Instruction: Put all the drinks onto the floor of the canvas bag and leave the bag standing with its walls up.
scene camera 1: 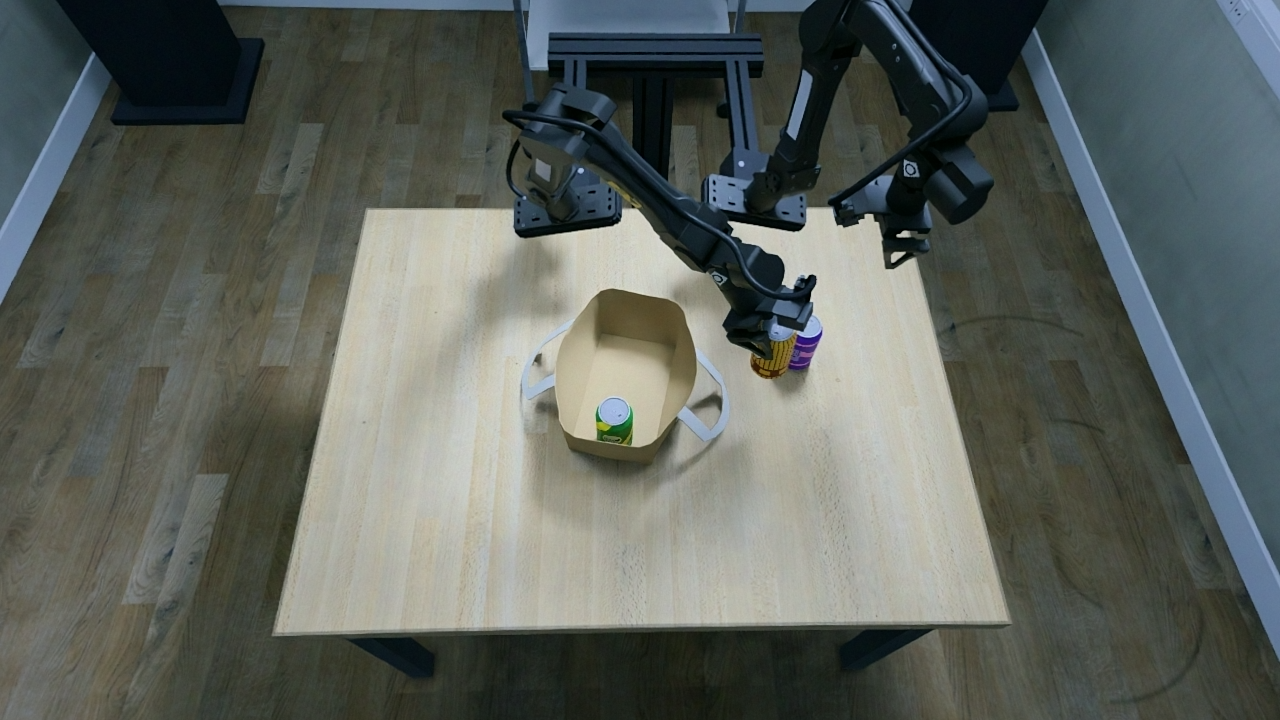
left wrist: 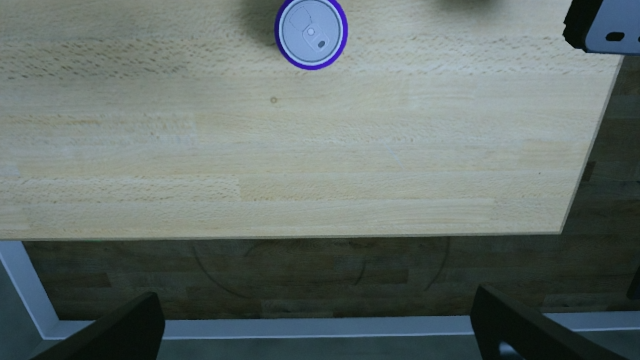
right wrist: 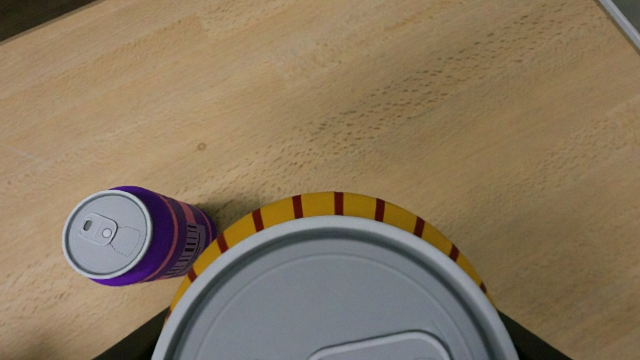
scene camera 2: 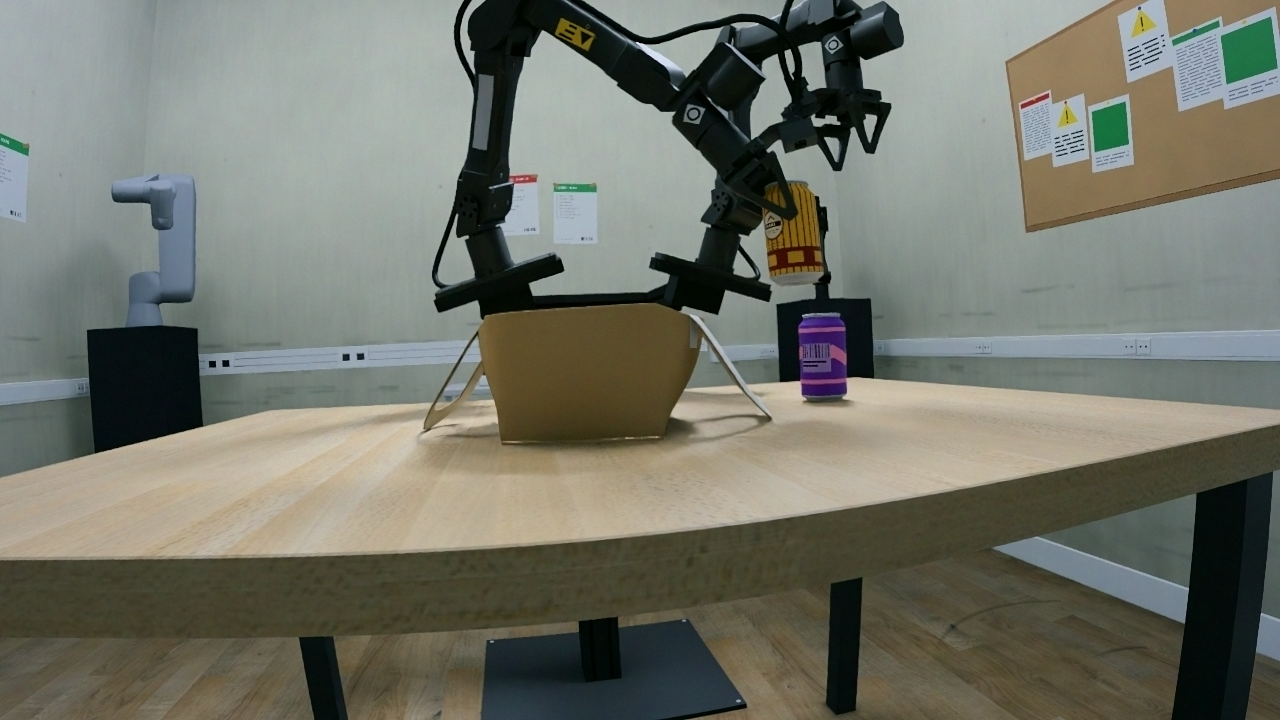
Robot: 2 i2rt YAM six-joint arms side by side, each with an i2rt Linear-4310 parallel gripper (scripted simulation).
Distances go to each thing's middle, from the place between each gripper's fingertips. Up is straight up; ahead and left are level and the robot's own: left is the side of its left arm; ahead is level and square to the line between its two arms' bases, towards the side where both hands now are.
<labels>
Now: the striped can point(scene camera 2: 794, 255) 20 mm below my right hand. Round my right hand: purple can point(scene camera 2: 822, 342) (170 mm below, 100 mm behind, 90 mm to the left).
Right now the striped can is 170 mm to the right of my left hand point(scene camera 2: 853, 162), 140 mm below it and 100 mm ahead of it. The rest, counted from my left hand: purple can (290 mm below, 70 mm to the right).
</labels>
